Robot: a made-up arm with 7 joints.
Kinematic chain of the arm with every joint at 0, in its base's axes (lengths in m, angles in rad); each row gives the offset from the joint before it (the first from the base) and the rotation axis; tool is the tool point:
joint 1: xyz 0 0 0.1 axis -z
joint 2: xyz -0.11 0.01 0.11 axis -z
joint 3: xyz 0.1 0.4 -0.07 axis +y
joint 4: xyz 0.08 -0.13 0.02 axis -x
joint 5: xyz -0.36 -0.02 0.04 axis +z
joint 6: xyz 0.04 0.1 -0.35 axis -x
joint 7: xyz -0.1 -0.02 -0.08 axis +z
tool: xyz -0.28 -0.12 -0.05
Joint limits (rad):
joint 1: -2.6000..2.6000
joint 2: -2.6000..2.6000
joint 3: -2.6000..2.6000
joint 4: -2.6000..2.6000
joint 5: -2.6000..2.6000
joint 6: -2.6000..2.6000
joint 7: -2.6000..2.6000
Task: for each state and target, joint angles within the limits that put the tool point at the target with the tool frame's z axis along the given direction. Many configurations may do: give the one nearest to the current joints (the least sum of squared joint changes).
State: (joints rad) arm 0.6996 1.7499 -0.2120 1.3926 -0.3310 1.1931 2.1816
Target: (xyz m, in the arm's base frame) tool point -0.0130 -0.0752 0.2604 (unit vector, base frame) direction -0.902 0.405 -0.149
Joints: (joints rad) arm 0.5287 2.0794 -0.3644 1.7250 -0.8040 2.4118 2.3809
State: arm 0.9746 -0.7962 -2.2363 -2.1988 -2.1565 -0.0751 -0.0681
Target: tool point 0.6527 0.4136 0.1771 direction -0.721 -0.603 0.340
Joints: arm 1.3688 -0.1970 -1.9999 -1.6460 -2.6000 0.3872 -0.7814
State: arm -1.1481 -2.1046 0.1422 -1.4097 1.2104 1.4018 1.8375
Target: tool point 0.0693 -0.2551 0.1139 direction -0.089 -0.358 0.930
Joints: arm -0.8489 -2.3120 0.5819 -0.5669 0.5239 1.0376 1.3717
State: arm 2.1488 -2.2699 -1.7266 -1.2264 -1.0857 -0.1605 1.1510
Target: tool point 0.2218 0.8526 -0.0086 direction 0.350 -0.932 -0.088
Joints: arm 2.4025 -2.6000 -1.6846 -1.5658 -0.6006 -0.1881 2.1005
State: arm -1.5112 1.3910 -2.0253 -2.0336 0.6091 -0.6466 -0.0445
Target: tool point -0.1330 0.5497 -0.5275 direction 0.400 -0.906 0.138
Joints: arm -1.4342 1.4225 -1.2187 -1.5060 0.6116 -0.4774 -0.7165
